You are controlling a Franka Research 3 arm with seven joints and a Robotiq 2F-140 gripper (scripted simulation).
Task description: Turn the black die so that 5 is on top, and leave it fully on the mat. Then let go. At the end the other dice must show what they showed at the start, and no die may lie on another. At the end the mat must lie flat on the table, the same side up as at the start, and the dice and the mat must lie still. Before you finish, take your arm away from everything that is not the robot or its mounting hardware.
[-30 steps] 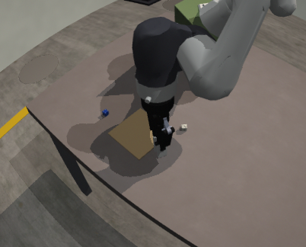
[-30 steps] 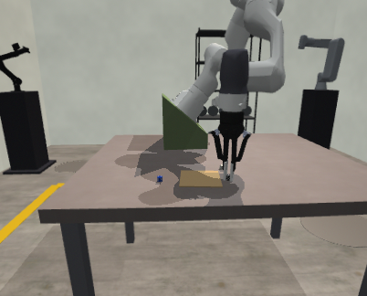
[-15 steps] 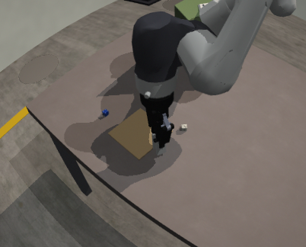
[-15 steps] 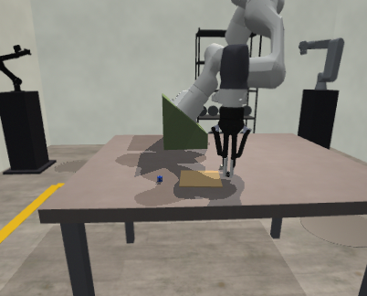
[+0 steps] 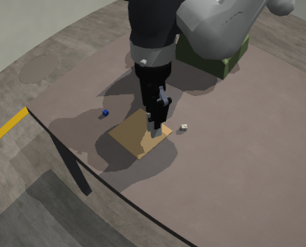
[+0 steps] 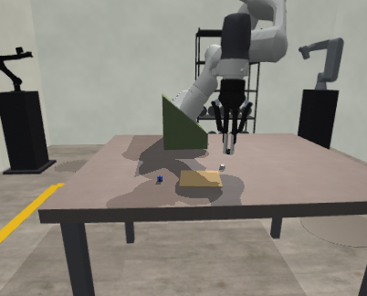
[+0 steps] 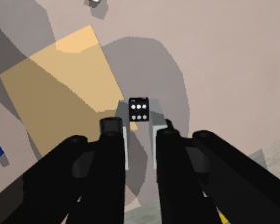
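My gripper is now 130 mm above the tan mat, 90 mm to the left of it and 30 mm past it. From my hand the other things lie so: blue die (230 mm to the right, 130 mm below, 20 mm behind); white die (130 mm below, 120 mm behind, 10 mm to the left); black die (30 mm below).
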